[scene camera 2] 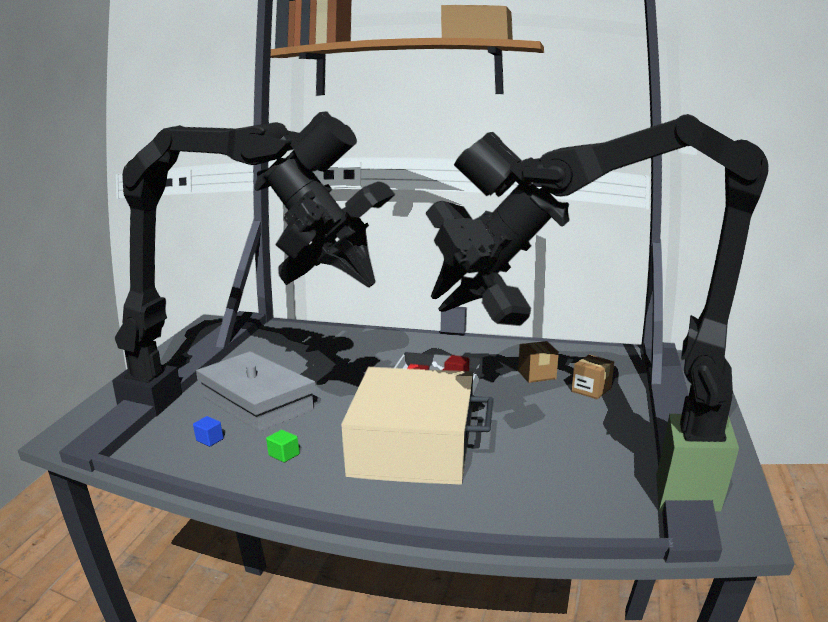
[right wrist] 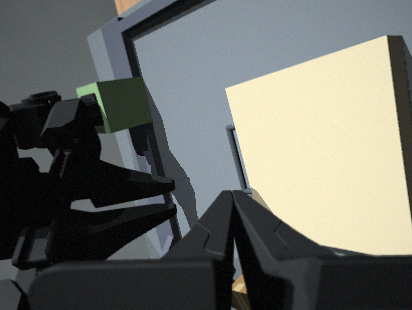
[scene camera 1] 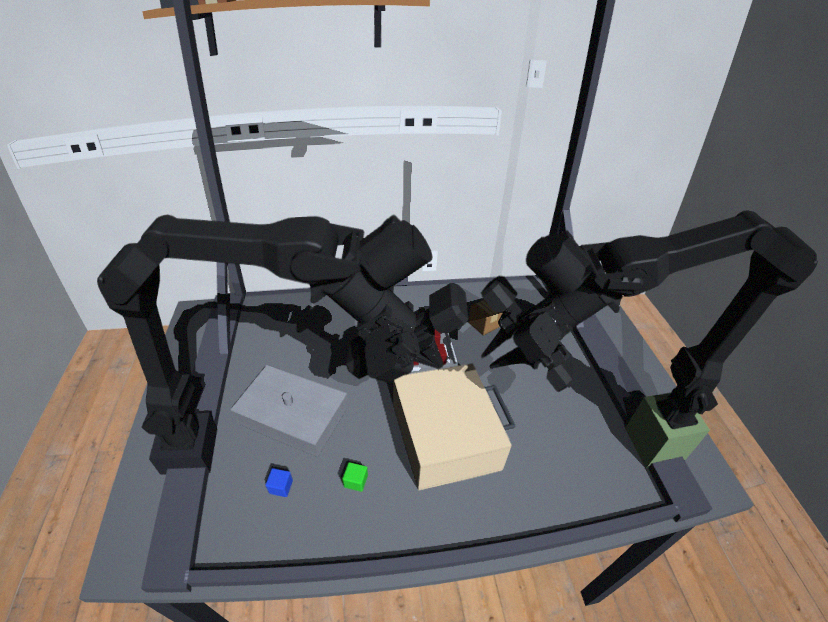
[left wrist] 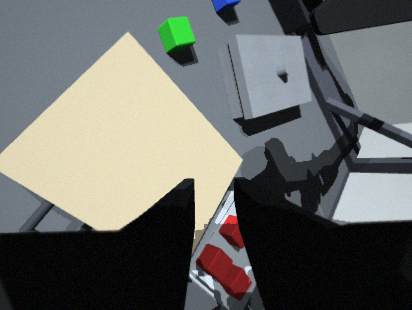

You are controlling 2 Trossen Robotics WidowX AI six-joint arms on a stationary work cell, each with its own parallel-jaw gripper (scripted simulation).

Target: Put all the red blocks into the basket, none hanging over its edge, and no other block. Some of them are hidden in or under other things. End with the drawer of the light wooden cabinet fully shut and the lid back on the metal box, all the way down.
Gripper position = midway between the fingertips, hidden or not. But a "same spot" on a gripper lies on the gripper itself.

left gripper: scene camera 2 437, 304; right wrist 175, 196; scene camera 1 486, 361; left wrist 214, 187
right gripper: scene camera 2; right wrist 231, 199; scene camera 1 441, 365; left wrist
grey lid: scene camera 2 256, 384; scene camera 1 304, 415; left wrist 265, 86; not seen in the right wrist view (out of frame)
light wooden cabinet: scene camera 2; right wrist 319, 139; scene camera 1; left wrist 121, 137
same spot on light wooden cabinet: [scene camera 1: 451, 431] = [scene camera 2: 399, 410]
same spot on right gripper: [left wrist: 322, 24] = [scene camera 2: 374, 282]
